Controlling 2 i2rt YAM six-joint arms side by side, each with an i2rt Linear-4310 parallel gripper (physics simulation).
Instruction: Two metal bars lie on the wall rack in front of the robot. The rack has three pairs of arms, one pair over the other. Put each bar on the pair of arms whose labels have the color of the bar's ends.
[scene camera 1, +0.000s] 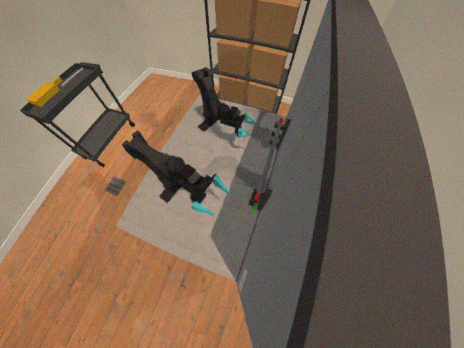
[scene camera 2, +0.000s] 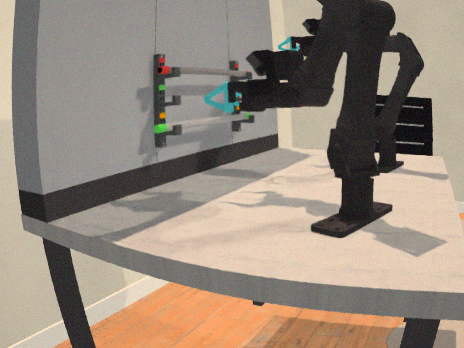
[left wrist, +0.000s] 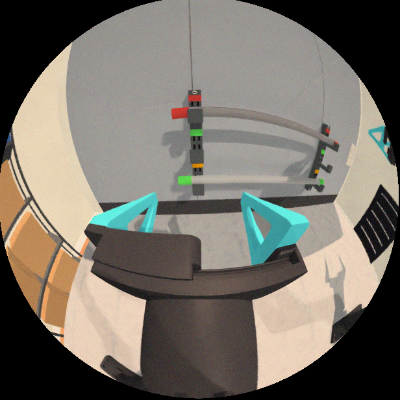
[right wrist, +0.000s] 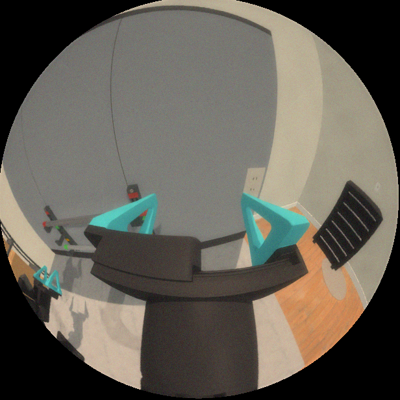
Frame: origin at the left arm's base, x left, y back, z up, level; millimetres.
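Seen in the pictures: left gripper, fingertip midpoint: (scene camera 1: 253, 128) (scene camera 2: 216, 99); right gripper, fingertip midpoint: (scene camera 1: 221, 203) (scene camera 2: 286, 48); left arm's base, origin of the base link: (scene camera 1: 210, 121) (scene camera 2: 356, 219); right arm's base, origin of the base link: (scene camera 1: 173, 187) (scene camera 2: 387, 167).
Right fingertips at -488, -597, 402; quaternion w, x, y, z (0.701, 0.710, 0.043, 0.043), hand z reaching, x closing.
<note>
Pixels of each thing's top centre, then the offset from my right fingertips to it, as dx, dy, dz. Level surfaces: height alone.
- wall rack, middle of its top: (scene camera 2: 166, 52) (scene camera 1: 283, 119) +544, +75, -51
- red-ended bar, middle of its top: (scene camera 2: 211, 68) (scene camera 1: 271, 153) +350, +12, -91
- green-ended bar, middle of its top: (scene camera 2: 209, 117) +354, +2, -241
- table, its level: dz -402
The wall rack (scene camera 2: 159, 107) (left wrist: 196, 145) has red labels at its top arms, green at its middle arms and orange at its bottom arms. The red-ended bar (scene camera 2: 205, 71) (left wrist: 250, 114) (right wrist: 75, 220) lies on the top, red-labelled pair. The green-ended bar (scene camera 2: 200, 124) (left wrist: 240, 180) (right wrist: 82, 248) lies on the bottom, orange-labelled pair. The middle pair is bare. My left gripper (scene camera 1: 253, 128) (scene camera 2: 208, 98) (left wrist: 198, 196) is open and empty, in front of the rack and apart from it. My right gripper (scene camera 1: 221, 204) (right wrist: 198, 197) is open and empty, also away from the rack.
The rack is fixed to a grey wall panel (scene camera 2: 100, 90) (right wrist: 190, 110) behind the table (scene camera 2: 250, 245). A shelf unit with boxes (scene camera 1: 234, 60) stands past the left arm. A cart (scene camera 1: 102, 131) stands behind the arms. A wall outlet (right wrist: 254, 181) shows at the panel's side.
</note>
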